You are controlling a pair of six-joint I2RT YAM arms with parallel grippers.
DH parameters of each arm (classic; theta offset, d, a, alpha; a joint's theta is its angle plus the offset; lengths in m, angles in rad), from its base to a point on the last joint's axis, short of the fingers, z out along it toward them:
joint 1: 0 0.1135 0.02 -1.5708
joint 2: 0 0 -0.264 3.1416
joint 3: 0.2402 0 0.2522 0
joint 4: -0.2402 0 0.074 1.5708
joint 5: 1.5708 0 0 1.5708
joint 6: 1.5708 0.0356 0 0
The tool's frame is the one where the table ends.
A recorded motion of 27 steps. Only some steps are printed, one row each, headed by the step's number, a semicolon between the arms.
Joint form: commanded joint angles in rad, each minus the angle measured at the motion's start. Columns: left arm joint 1, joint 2, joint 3, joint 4, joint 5, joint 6; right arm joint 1, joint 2, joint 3, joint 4, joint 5, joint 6.
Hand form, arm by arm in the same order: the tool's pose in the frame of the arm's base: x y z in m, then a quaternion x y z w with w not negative. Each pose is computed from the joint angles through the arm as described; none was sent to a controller.
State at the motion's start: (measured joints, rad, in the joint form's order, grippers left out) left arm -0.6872 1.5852 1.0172 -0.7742 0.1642 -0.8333; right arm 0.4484 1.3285 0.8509 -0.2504 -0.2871 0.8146
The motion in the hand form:
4: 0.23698 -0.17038 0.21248 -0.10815 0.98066 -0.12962 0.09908; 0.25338 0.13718 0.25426 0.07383 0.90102 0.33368 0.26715
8: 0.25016 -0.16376 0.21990 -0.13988 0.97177 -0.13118 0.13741; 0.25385 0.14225 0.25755 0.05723 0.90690 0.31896 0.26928
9: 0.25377 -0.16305 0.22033 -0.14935 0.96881 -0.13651 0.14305; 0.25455 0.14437 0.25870 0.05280 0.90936 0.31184 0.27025
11: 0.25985 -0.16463 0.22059 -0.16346 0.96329 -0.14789 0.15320; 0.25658 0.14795 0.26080 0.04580 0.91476 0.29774 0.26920
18: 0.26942 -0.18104 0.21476 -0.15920 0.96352 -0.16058 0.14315; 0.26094 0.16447 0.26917 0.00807 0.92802 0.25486 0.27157
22: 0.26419 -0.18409 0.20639 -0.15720 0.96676 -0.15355 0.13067; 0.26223 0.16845 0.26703 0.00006 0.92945 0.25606 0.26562
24: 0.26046 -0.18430 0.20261 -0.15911 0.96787 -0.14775 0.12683; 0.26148 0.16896 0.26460 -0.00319 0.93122 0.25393 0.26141
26: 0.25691 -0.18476 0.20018 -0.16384 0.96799 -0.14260 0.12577; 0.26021 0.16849 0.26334 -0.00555 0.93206 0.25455 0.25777
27: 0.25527 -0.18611 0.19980 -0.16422 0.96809 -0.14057 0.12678; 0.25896 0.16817 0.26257 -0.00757 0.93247 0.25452 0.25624
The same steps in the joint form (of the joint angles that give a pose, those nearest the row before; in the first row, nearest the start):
4: 0.0714 -0.0429 0.0406 0.0101 -0.1026 -0.0122; 0.0150 0.0060 0.0656 -0.0500 0.0185 -0.0651
8: 0.1094 -0.0440 0.0608 0.0486 -0.1487 -0.0334; 0.0327 0.0189 0.0950 -0.0844 0.0420 -0.0984
9: 0.1179 -0.0398 0.0639 0.0655 -0.1488 -0.0450; 0.0396 0.0265 0.1084 -0.0984 0.0551 -0.1086
11: 0.1242 -0.0280 0.0709 0.1014 -0.1489 -0.0692; 0.0496 0.0442 0.1379 -0.1313 0.0769 -0.1268
18: 0.0998 0.0404 0.1164 0.1275 -0.1258 -0.0901; 0.0983 0.1009 0.2351 -0.2236 0.1505 -0.1964
22: 0.0830 0.0484 0.0956 0.1284 -0.1246 -0.1014; 0.1061 0.1169 0.2428 -0.2243 0.1419 -0.2032
24: 0.0751 0.0461 0.0799 0.1282 -0.1312 -0.1112; 0.1085 0.1195 0.2384 -0.2274 0.1402 -0.2079
26: 0.0662 0.0419 0.0669 0.1284 -0.1421 -0.1273; 0.1087 0.1167 0.2325 -0.2302 0.1339 -0.2109
27: 0.0589 0.0408 0.0644 0.1284 -0.1491 -0.1340; 0.1097 0.1132 0.2271 -0.2312 0.1316 -0.2136

